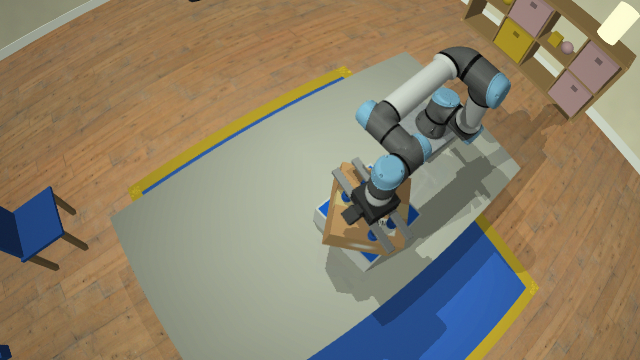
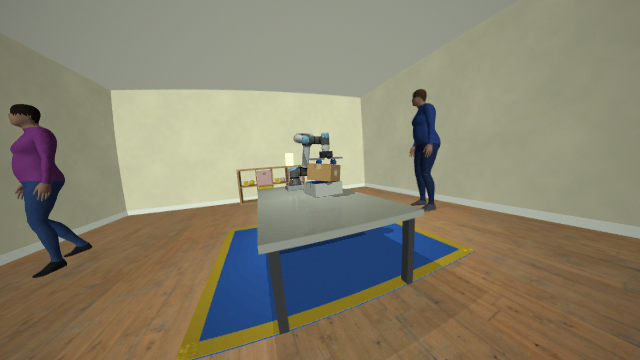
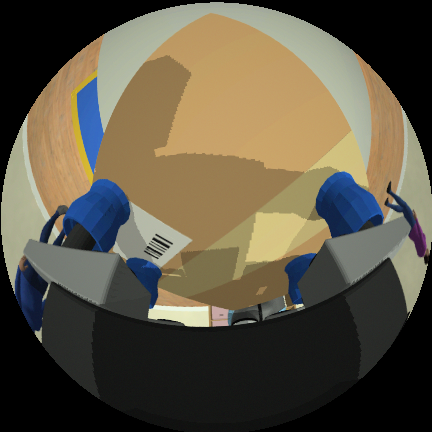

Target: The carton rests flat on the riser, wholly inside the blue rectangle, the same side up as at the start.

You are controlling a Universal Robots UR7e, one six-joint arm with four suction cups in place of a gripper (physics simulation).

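The brown carton (image 1: 346,230) (image 2: 323,172) (image 3: 241,100) hangs under my suction gripper (image 1: 371,206) (image 2: 326,160) (image 3: 225,225), barcode label side up. All the blue cups sit on its top face and the gripper is shut on it. The carton is level over the white riser (image 1: 364,263) (image 2: 323,190), close to its top; I cannot tell whether they touch. It is turned at an angle to the blue rectangle (image 1: 411,217) (image 2: 315,182). Blue corners show at the carton's left and right.
The riser stands on the grey table (image 1: 223,201) (image 2: 322,219) near the arm's base (image 1: 438,117). A blue rug (image 1: 469,304) lies below. A blue chair (image 1: 36,223) and a shelf unit (image 1: 626,56) stand off the table. Two people (image 2: 36,178) (image 2: 425,143) walk in the room.
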